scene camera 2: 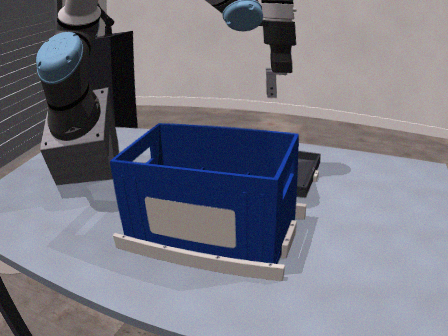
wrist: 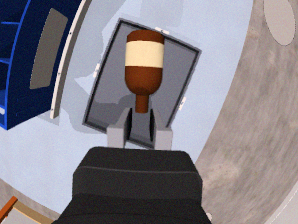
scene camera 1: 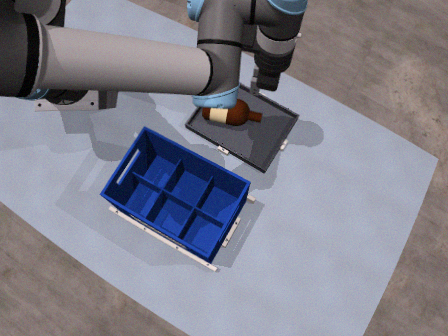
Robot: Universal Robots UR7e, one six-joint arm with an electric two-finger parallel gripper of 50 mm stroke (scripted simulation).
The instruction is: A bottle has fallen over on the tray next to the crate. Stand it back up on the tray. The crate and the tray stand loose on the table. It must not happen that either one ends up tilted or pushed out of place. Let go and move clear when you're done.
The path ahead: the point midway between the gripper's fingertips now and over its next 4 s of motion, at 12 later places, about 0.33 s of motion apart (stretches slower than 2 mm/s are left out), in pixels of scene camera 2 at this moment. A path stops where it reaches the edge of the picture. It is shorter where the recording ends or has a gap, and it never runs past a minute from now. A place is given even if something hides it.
The gripper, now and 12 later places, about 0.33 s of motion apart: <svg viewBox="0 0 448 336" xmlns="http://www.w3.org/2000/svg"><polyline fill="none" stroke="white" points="271,95 271,98 272,107 272,119 272,132 272,140 272,143 272,144 272,146 272,149 272,153 272,156 272,158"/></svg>
